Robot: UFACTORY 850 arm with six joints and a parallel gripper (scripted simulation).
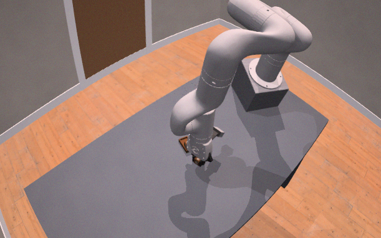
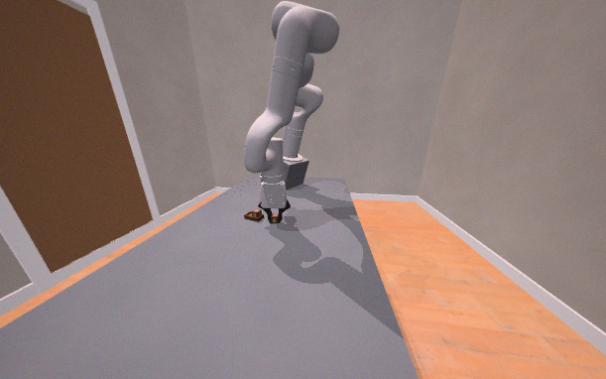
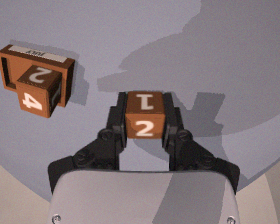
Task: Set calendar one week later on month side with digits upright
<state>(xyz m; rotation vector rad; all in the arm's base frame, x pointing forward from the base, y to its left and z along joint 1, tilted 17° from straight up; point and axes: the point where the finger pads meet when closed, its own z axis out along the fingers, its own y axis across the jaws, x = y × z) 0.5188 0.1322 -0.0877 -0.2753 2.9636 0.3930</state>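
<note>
Right now the number cube is 10 mm below my hand. Round my hand: brown wooden calendar tray: 110 mm to the right, 20 mm below, 20 mm behind.
</note>
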